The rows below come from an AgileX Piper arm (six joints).
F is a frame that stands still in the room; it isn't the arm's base.
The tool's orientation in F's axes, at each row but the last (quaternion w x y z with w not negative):
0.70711, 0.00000, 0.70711, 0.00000
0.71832, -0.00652, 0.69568, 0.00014
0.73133, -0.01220, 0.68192, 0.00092
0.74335, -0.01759, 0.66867, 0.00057
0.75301, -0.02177, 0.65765, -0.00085
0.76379, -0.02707, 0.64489, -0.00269
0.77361, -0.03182, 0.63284, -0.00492
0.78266, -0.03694, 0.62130, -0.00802
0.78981, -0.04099, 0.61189, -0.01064
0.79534, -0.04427, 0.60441, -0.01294
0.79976, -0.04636, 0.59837, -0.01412
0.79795, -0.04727, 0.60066, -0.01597
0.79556, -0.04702, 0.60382, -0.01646
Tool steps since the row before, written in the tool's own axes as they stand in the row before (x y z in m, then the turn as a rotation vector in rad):
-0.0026, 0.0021, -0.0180, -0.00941, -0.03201, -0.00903
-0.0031, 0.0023, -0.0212, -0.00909, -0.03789, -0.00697
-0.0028, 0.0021, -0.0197, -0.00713, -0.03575, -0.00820
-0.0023, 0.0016, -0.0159, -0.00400, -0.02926, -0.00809
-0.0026, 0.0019, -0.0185, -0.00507, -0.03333, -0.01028
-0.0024, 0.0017, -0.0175, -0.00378, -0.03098, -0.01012
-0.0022, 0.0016, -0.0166, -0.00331, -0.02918, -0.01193
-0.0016, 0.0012, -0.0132, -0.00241, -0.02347, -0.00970
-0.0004, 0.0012, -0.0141, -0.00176, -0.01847, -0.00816
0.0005, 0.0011, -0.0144, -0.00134, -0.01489, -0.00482
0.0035, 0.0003, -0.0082, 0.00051, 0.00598, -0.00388
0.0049, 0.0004, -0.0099, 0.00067, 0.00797, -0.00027
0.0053, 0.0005, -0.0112, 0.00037, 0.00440, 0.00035
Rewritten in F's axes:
-0.0180, 0.0021, 0.0026, -0.00903, -0.03201, 0.00941
-0.0213, 0.0021, 0.0024, -0.00691, -0.03787, 0.00921
-0.0199, 0.0018, 0.0014, -0.00803, -0.03579, 0.00713
-0.0161, 0.0012, 0.0006, -0.00775, -0.02937, 0.00387
-0.0187, 0.0014, 0.0000, -0.00995, -0.03347, 0.00477
-0.0177, 0.0011, -0.0006, -0.00965, -0.03117, 0.00342
-0.0167, 0.0010, -0.0012, -0.01139, -0.02947, 0.00251
-0.0132, 0.0007, -0.0015, -0.00921, -0.02373, 0.00175
-0.0138, 0.0005, -0.0032, -0.00772, -0.01871, 0.00111
-0.0138, 0.0003, -0.0044, -0.00451, -0.01499, 0.00129
-0.0069, -0.0004, -0.0057, -0.00377, 0.00569, -0.00212
-0.0082, -0.0006, -0.0074, -0.00032, 0.00786, -0.00147
-0.0094, -0.0006, -0.0081, 0.00030, 0.00437, -0.00068

